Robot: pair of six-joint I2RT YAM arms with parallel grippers.
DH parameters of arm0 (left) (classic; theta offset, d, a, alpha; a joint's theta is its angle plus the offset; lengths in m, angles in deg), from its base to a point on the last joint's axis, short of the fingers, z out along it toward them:
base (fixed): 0 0 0 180
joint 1: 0 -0.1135 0.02 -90
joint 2: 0 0 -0.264 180
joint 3: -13.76 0 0.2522 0
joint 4: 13.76 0 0.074 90
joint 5: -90 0 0 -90
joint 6: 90 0.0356 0 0
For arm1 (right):
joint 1: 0 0.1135 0.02 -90
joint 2: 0 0 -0.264 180
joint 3: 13.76 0 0.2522 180
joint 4: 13.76 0 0.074 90
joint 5: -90 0 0 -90
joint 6: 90 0.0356 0 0
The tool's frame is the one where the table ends.
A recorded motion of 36 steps. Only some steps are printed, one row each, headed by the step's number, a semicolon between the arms.
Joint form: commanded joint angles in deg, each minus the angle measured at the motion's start. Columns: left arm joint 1, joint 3, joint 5, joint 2, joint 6, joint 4; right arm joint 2, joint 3, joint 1, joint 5, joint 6, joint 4.
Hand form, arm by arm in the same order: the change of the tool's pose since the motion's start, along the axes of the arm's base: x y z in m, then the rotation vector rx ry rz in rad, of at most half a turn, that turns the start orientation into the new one. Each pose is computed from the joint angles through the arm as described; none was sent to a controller.
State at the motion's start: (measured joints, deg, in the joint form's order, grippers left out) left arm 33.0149 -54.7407 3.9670 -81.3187 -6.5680 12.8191; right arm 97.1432 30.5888 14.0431 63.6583 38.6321 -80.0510
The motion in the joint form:
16: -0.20 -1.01 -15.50 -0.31 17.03 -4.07; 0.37 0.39 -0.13 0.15 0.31 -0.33
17: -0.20 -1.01 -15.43 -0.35 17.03 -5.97; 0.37 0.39 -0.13 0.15 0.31 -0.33
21: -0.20 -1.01 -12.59 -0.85 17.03 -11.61; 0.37 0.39 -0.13 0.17 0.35 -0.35
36: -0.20 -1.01 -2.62 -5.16 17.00 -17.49; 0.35 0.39 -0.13 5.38 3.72 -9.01
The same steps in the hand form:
16: 0.0013 -0.0110 0.0109 0.0084 -0.1267 -0.3902; 0.0017 -0.0002 0.0003 0.0020 -0.0008 0.0008
17: 0.0031 -0.0121 0.0136 -0.0029 -0.1573 -0.3880; 0.0017 -0.0002 0.0003 0.0020 -0.0008 0.0008
21: 0.0099 -0.0144 0.0201 -0.0095 -0.2501 -0.3434; 0.0017 -0.0002 0.0004 0.0021 -0.0005 0.0013
36: 0.0272 -0.0182 0.0062 0.0710 -0.3048 -0.1954; -0.0054 -0.0006 0.0122 0.0196 -0.0964 0.0951

